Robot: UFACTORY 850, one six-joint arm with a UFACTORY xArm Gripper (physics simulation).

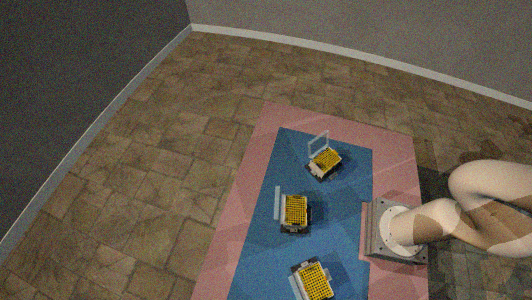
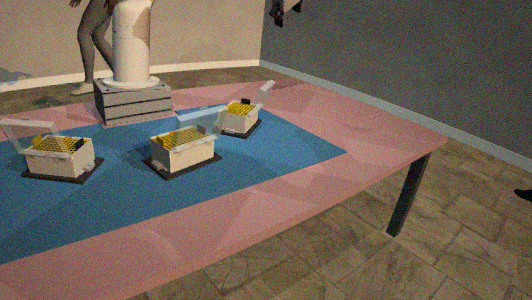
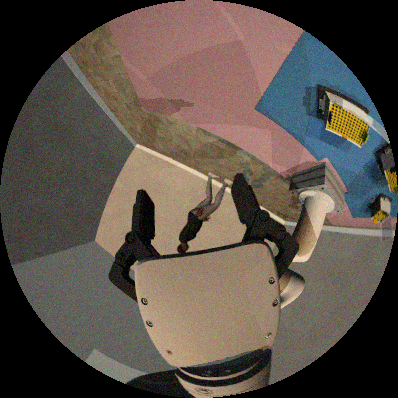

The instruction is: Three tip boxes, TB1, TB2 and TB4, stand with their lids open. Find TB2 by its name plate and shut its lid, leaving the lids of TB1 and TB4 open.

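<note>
Three white tip boxes with yellow racks stand with clear lids raised; no name plate is readable, so I cannot tell which is TB2. One box (image 1: 327, 161) (image 2: 57, 155) (image 3: 381, 206) has its lid (image 1: 309, 149) (image 2: 30, 121) up. The middle box (image 1: 296, 211) (image 2: 185, 150) (image 3: 391, 178) has its lid (image 1: 277, 202) (image 2: 200, 117) up. The third box (image 1: 315, 281) (image 2: 242, 116) (image 3: 346, 125) has its lid (image 1: 294, 287) (image 2: 267, 90) up. My gripper (image 2: 288, 14) (image 3: 190, 188) is open and empty, high up and away from the boxes.
The boxes stand on a blue mat (image 1: 340, 200) (image 2: 280, 150) on a pink table (image 1: 240, 175) (image 2: 350, 135) (image 3: 200, 65). The arm's grey base (image 1: 371, 230) (image 2: 135, 107) (image 3: 310, 180) stands at the table's back edge. A person (image 2: 89, 45) (image 3: 192, 225) stands behind it.
</note>
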